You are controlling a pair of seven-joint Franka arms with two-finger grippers.
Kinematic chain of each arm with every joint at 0, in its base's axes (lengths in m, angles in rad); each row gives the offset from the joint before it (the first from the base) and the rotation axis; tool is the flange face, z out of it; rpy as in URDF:
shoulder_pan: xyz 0 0 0.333 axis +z
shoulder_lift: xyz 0 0 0 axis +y
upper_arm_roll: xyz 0 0 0.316 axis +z
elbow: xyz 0.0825 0 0 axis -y
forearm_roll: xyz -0.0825 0 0.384 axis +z
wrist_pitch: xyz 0 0 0 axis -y
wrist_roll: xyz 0.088 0 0 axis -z
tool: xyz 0 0 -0.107 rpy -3.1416 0 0
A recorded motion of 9 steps. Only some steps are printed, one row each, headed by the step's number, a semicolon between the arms.
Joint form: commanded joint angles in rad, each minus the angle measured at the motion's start. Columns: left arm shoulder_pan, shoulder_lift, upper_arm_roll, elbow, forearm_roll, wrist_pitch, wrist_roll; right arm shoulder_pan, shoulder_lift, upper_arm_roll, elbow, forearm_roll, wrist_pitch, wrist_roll.
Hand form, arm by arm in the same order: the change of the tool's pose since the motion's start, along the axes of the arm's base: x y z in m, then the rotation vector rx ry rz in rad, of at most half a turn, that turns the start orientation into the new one. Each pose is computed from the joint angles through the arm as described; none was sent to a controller.
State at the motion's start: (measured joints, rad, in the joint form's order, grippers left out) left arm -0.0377 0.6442 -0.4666 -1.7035 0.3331 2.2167 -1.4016; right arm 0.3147 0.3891 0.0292 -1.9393 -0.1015 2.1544 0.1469
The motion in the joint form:
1: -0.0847 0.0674 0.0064 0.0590 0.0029 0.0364 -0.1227; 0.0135 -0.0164 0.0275 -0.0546 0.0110 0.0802 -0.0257
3: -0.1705 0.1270 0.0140 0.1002 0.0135 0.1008 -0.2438; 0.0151 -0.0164 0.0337 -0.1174 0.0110 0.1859 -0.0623
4: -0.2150 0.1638 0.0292 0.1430 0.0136 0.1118 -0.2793; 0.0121 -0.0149 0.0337 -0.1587 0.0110 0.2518 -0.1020
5: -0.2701 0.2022 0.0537 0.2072 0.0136 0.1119 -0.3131; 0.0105 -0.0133 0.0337 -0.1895 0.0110 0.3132 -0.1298
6: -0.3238 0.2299 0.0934 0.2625 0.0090 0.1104 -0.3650; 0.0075 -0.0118 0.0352 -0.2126 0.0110 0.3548 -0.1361
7: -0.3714 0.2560 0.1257 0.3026 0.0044 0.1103 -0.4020; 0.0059 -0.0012 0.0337 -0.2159 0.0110 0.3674 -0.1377
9: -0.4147 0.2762 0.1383 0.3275 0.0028 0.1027 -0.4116; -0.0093 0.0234 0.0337 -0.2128 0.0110 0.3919 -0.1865
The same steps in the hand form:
1: -0.0087 -0.0508 -0.0160 -0.0312 -0.0134 0.0586; -0.0158 0.0214 -0.0064 0.0392 -0.0284 0.0618
3: -0.0252 -0.1021 -0.0329 -0.0711 -0.0374 0.1076; -0.0268 0.0236 -0.0232 0.0665 -0.0613 0.1113
4: -0.0278 -0.1222 -0.0413 -0.0813 -0.0441 0.1228; -0.0334 0.0202 -0.0348 0.0819 -0.0777 0.1512
5: -0.0273 -0.1443 -0.0450 -0.0879 -0.0611 0.1369; -0.0377 0.0185 -0.0424 0.0971 -0.1013 0.1804
6: -0.0244 -0.1587 -0.0479 -0.0831 -0.0832 0.1787; -0.0415 0.0167 -0.0484 0.1060 -0.1159 0.1870
7: -0.0266 -0.1726 -0.0543 -0.0765 -0.0961 0.2013; -0.0420 0.0149 -0.0546 0.1065 -0.1143 0.1860
9: -0.0384 -0.1919 -0.0608 -0.0698 -0.0947 0.1824; -0.0382 0.0076 -0.0653 0.1129 -0.1130 0.2198

